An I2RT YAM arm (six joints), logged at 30 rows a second.
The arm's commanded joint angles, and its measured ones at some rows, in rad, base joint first. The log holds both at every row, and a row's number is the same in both.
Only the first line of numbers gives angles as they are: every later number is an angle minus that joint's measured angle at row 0.
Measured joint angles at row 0:
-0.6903, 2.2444, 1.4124, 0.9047, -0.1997, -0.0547
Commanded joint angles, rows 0 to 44:
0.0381, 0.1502, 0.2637, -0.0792, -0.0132, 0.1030
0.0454, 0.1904, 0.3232, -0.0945, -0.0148, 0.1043
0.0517, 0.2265, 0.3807, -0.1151, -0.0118, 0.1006
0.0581, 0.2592, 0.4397, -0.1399, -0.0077, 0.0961
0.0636, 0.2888, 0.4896, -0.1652, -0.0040, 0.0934
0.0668, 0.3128, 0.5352, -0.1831, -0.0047, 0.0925
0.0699, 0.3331, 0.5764, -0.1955, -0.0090, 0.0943
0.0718, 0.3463, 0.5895, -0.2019, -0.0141, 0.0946
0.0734, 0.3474, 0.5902, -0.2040, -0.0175, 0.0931
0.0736, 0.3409, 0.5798, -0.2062, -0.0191, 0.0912
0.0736, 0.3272, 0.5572, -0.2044, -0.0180, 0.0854
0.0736, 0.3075, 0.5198, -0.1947, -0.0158, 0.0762
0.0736, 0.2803, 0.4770, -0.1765, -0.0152, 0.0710
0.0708, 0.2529, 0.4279, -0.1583, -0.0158, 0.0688
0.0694, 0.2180, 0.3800, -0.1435, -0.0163, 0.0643
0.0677, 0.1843, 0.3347, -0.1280, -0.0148, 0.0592
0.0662, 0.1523, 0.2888, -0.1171, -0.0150, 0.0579
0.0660, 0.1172, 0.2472, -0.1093, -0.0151, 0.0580
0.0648, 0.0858, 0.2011, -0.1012, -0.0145, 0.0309
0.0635, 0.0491, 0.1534, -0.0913, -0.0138, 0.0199
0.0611, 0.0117, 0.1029, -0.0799, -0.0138, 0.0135
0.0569, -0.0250, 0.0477, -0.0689, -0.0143, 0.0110
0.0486, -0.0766, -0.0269, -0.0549, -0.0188, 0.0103
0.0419, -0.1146, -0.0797, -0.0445, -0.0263, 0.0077
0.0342, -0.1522, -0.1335, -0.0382, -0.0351, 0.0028
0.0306, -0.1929, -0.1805, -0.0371, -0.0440, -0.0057
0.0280, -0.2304, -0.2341, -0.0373, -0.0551, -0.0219
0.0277, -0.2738, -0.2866, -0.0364, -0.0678, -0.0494
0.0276, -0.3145, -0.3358, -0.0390, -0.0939, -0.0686
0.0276, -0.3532, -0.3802, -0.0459, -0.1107, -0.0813
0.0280, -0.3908, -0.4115, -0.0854, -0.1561, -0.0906
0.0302, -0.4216, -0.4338, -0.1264, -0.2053, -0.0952
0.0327, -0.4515, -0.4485, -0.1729, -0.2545, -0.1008
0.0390, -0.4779, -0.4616, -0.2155, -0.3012, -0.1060
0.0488, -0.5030, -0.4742, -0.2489, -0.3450, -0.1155
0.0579, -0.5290, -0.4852, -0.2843, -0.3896, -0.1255
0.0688, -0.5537, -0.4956, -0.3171, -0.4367, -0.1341
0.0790, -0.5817, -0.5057, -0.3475, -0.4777, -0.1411
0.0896, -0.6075, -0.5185, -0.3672, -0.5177, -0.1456
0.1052, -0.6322, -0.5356, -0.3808, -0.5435, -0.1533
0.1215, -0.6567, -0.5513, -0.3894, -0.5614, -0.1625
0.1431, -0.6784, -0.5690, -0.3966, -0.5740, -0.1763
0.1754, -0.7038, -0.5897, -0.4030, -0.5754, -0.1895
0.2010, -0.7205, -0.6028, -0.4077, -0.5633, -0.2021
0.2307, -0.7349, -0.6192, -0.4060, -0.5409, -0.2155
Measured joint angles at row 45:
0.1457, -0.6485, -0.5714, -0.3655, -0.4620, -0.1172
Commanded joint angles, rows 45 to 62:
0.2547, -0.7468, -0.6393, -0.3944, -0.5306, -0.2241
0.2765, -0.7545, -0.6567, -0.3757, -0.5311, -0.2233
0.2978, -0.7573, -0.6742, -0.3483, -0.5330, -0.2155
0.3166, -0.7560, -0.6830, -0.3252, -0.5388, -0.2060
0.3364, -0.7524, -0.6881, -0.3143, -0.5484, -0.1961
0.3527, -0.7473, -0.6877, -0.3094, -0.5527, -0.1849
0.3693, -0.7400, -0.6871, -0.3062, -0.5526, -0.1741
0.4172, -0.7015, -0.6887, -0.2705, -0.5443, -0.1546
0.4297, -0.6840, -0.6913, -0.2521, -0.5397, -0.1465
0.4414, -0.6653, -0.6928, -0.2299, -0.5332, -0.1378
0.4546, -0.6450, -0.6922, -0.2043, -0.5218, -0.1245
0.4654, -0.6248, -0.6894, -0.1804, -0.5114, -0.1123
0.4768, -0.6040, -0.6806, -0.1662, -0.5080, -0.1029
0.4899, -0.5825, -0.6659, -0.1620, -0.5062, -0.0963
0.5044, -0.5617, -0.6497, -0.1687, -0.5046, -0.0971
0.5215, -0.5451, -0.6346, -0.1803, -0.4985, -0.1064
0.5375, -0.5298, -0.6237, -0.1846, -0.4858, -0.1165
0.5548, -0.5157, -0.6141, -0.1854, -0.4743, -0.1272
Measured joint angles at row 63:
0.5066, -0.5596, -0.6767, -0.2480, -0.4963, -0.1362
